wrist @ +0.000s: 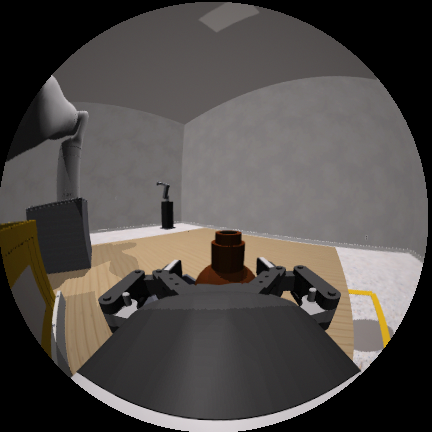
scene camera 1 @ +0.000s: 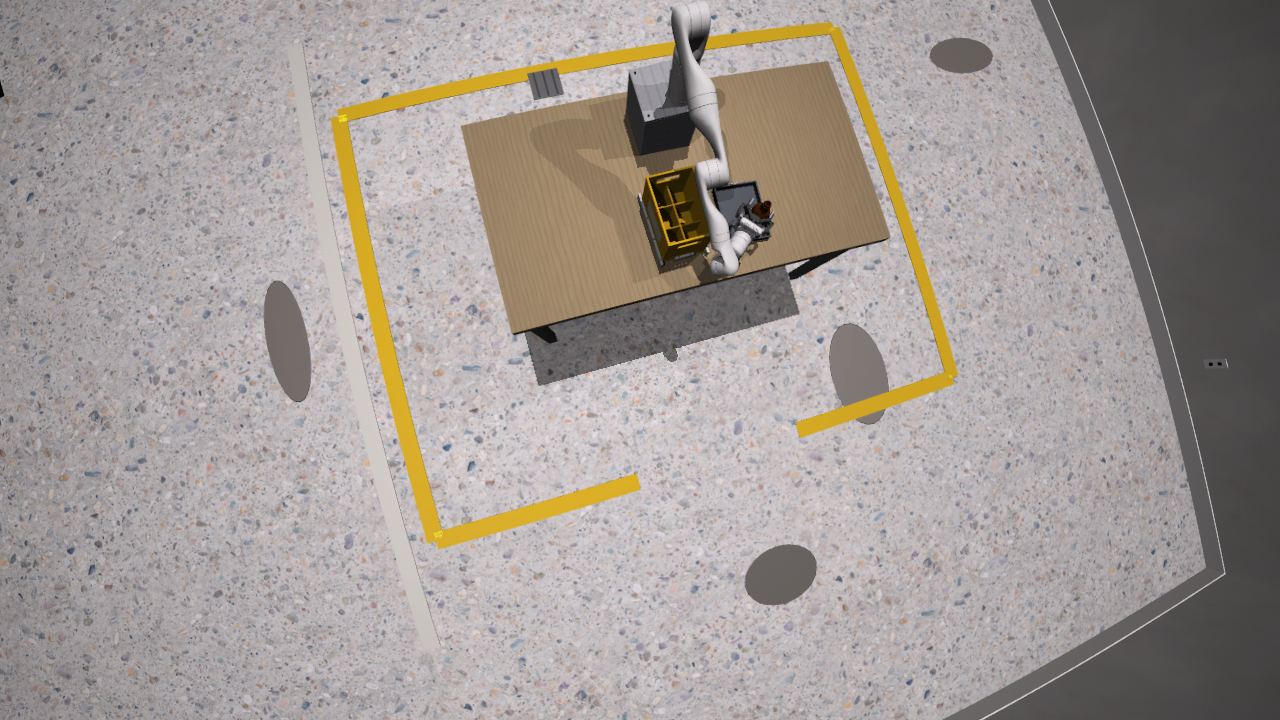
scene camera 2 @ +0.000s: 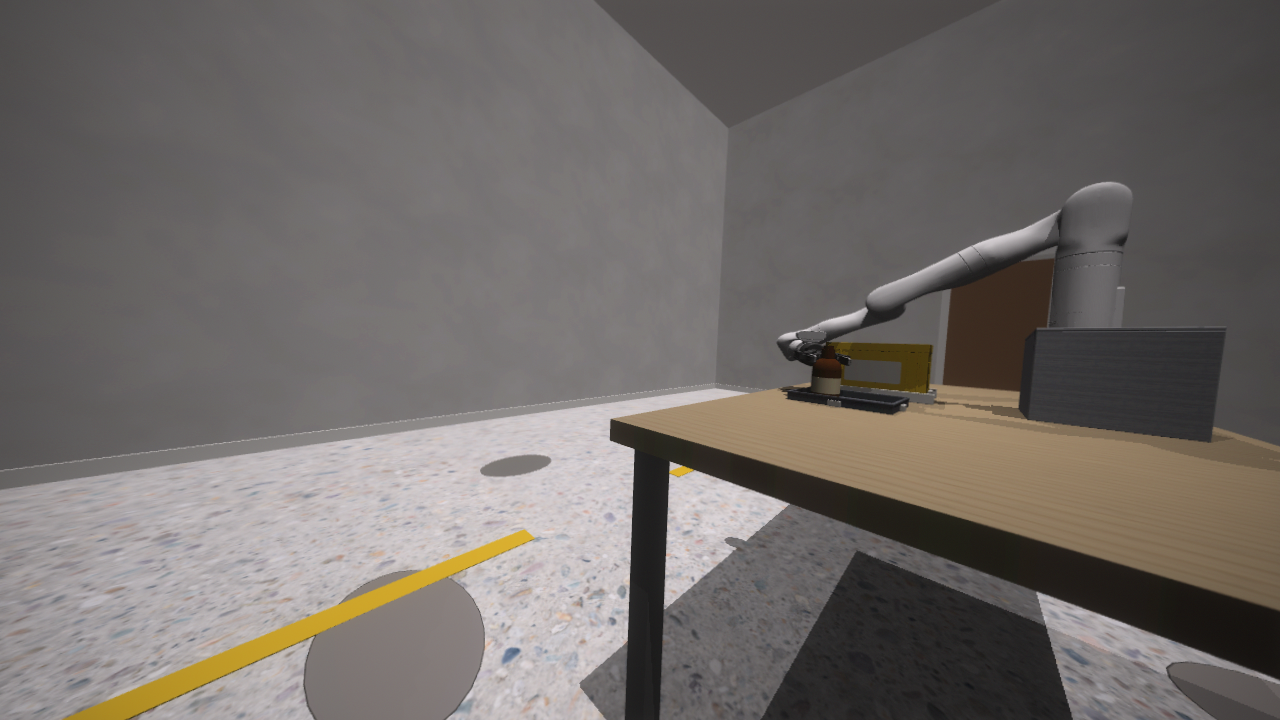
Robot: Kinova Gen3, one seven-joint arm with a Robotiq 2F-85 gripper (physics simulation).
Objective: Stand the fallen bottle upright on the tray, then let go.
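Frame: origin at the arm's base, x ahead, y left, z up, level; metres.
Seen in the pictures: gripper, fingertip midpoint: (wrist: 218, 267) (scene camera 1: 762, 206) (scene camera 2: 832, 360); arm's base at its link origin: (wrist: 68, 200) (scene camera 1: 680, 95) (scene camera 2: 1080, 331).
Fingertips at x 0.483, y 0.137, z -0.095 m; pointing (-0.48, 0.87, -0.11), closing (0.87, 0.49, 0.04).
Pixels of each thing's top centre, then the offset from my fingertips to it. Level surfaces: height alone.
- brown bottle with a cream label, top centre: (wrist: 228, 231) (scene camera 2: 828, 345) (scene camera 1: 768, 203) 0.012 m ahead, 0.004 m right, 0.043 m up
- dark tray at its top centre: (scene camera 2: 846, 393) (scene camera 1: 742, 211) 0.039 m back, 0.032 m right, 0.093 m down
- yellow crate with compartments, top centre: (scene camera 1: 681, 204) (scene camera 2: 878, 343) 0.113 m back, 0.322 m right, 0.057 m up
- wooden table at its surface level: 0.118 m down
The brown bottle with a cream label (scene camera 1: 762, 209) (scene camera 2: 827, 371) (wrist: 227, 255) stands upright on the dark tray (scene camera 1: 735, 197) (scene camera 2: 877, 402), toward one end of it, as scene camera 2 shows. In the wrist view its neck and shoulder rise beyond the gripper body, and its lower part is hidden. My gripper (scene camera 1: 760, 214) (scene camera 2: 828, 360) (wrist: 218, 267) is open, level with the bottle's upper part, one finger on each side of it. In the wrist view a gap shows between each fingertip and the bottle's shoulder.
A yellow crate with compartments (scene camera 1: 684, 246) (scene camera 2: 917, 367) (wrist: 15, 240) stands beside the tray, close to my forearm. The grey box under the arm's base (scene camera 1: 662, 134) (scene camera 2: 1123, 380) (wrist: 62, 240) is farther back on the wooden table (scene camera 1: 554, 241) (scene camera 2: 805, 456). The table's front edge is near my wrist.
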